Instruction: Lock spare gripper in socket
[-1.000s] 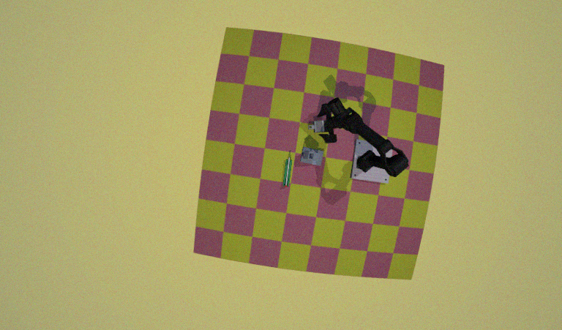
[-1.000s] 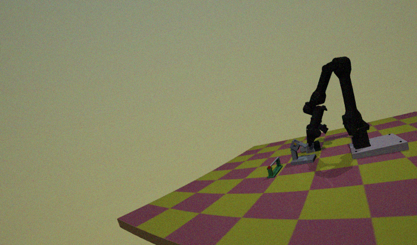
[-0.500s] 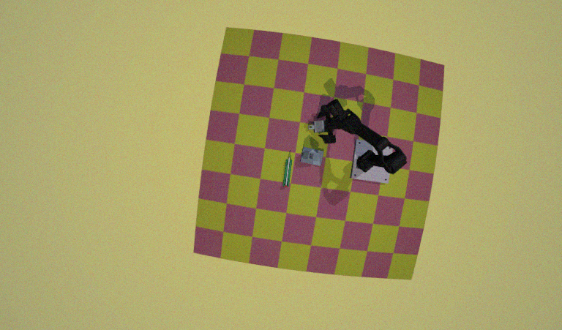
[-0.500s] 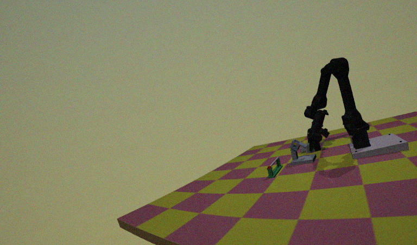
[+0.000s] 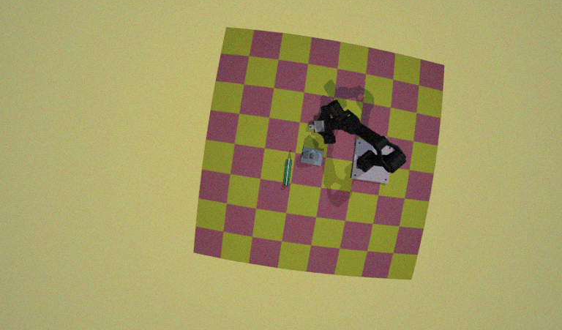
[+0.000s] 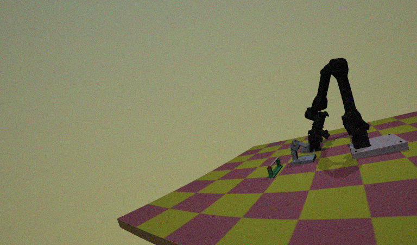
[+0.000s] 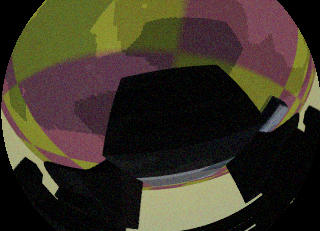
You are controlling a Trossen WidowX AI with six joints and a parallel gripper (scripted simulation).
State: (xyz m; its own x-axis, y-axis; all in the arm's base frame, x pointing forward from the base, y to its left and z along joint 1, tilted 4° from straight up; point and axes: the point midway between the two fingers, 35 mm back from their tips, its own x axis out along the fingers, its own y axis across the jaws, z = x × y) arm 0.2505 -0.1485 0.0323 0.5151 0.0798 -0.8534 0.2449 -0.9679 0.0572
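My gripper tip is now 2 cm short of the mount, 16 cm to the right of it and 5 cm below it. The rest, counted from my gripper tip: green cradle 12 cm ahead, 27 cm to the left, 2 cm above; spare gripper 2 cm above.
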